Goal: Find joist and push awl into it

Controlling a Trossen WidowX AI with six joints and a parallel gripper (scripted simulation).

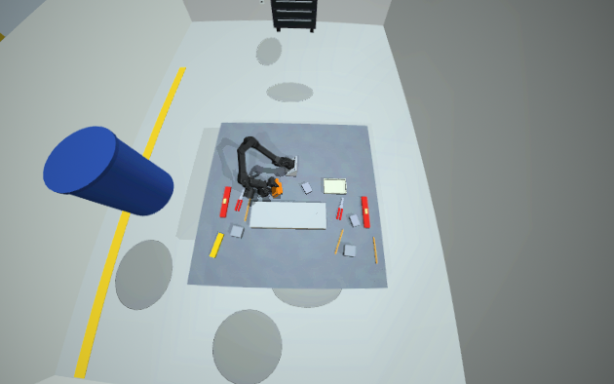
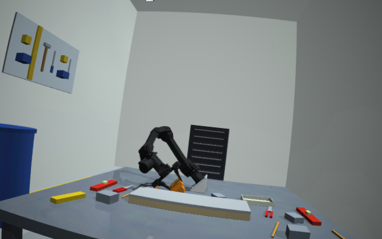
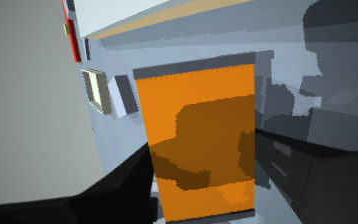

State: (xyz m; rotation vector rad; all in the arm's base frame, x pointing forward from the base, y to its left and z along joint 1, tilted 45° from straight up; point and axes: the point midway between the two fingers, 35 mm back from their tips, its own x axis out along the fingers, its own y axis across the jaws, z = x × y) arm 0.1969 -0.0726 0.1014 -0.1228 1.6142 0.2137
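The orange stud finder lies 2 cm to the left of my gripper tip, 2 cm below it and 1 cm ahead of it. From my gripper tip the other things lie so: awl (12 cm to the right, 4 cm below, 2 cm ahead); then tray (43 cm to the left, 6 cm behind, 3 cm below); then yellow bar (42 cm ahead, 36 cm to the right, 4 cm below).
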